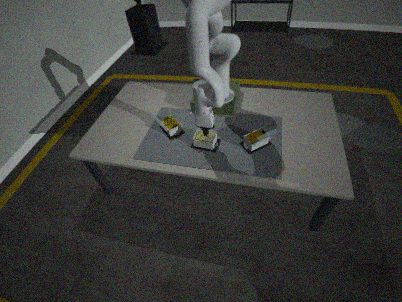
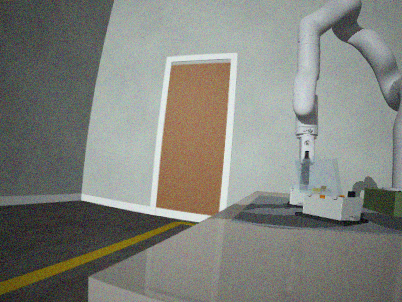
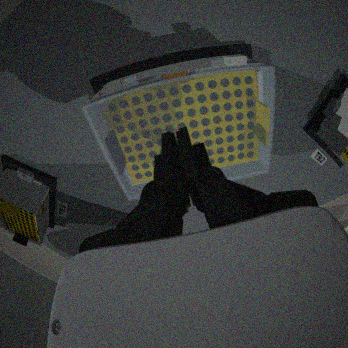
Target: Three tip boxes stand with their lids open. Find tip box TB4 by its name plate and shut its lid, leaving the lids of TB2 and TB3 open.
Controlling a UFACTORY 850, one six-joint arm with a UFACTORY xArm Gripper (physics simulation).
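The middle tip box (image 1: 204, 145) (image 2: 296, 197) (image 3: 225, 115) has its clear lid (image 3: 102, 150) lying over the yellow tip rack; whether it is fully seated I cannot tell. Its name plate does not show, but the neighbours' plates leave it as TB4. My gripper (image 1: 205, 133) (image 3: 180, 147) is shut and empty, its fingertips over the middle of this lid, at or just above it. TB3 (image 1: 257, 145) (image 2: 330, 207) (image 3: 25, 192) has its clear lid (image 2: 326, 175) standing open. TB2 (image 1: 172, 131), its plate (image 3: 319, 157) partly readable, stands on the other side with its lid (image 1: 161, 121) open.
The boxes stand on a grey mat (image 1: 155, 147) on the table (image 1: 310, 130). A green block (image 1: 234, 104) (image 2: 382, 200) stands behind them near the arm's base. TB3's raised lid stands to one side of the gripper, TB2's to the other.
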